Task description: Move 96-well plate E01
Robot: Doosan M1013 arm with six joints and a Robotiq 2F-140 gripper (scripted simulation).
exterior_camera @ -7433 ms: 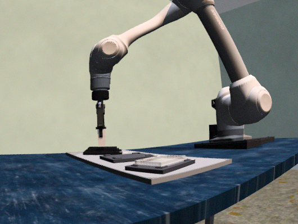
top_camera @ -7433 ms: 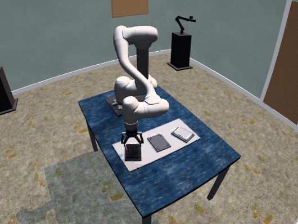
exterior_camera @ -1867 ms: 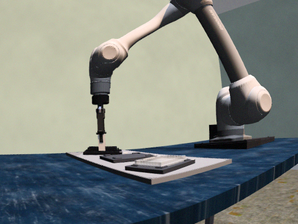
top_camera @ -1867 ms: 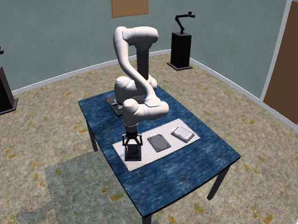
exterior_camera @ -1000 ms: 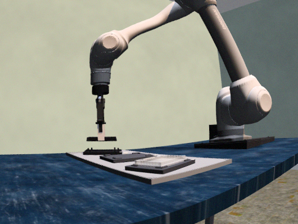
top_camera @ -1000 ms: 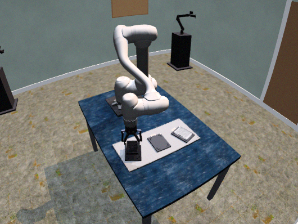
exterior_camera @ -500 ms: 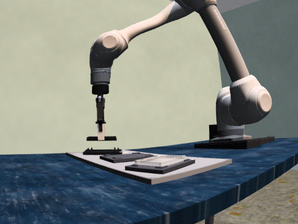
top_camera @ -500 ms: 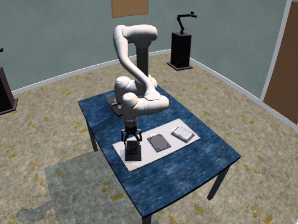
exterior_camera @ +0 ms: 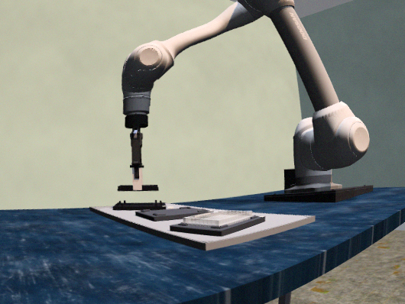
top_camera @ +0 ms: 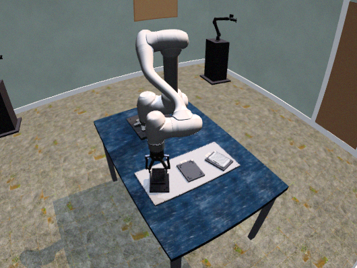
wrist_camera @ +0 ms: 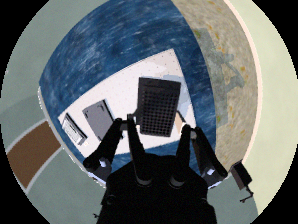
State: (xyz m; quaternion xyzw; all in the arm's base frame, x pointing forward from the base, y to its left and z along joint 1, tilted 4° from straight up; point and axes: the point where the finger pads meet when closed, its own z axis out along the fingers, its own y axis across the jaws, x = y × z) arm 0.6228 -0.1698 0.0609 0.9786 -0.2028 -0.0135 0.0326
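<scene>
My gripper is now 2 cm above the dark 96-well plate. Round my hand: dark nest: 22 cm to the left, 8 cm below, 1 cm behind; then clear 96-well plate: 44 cm to the left, 7 cm below.
</scene>
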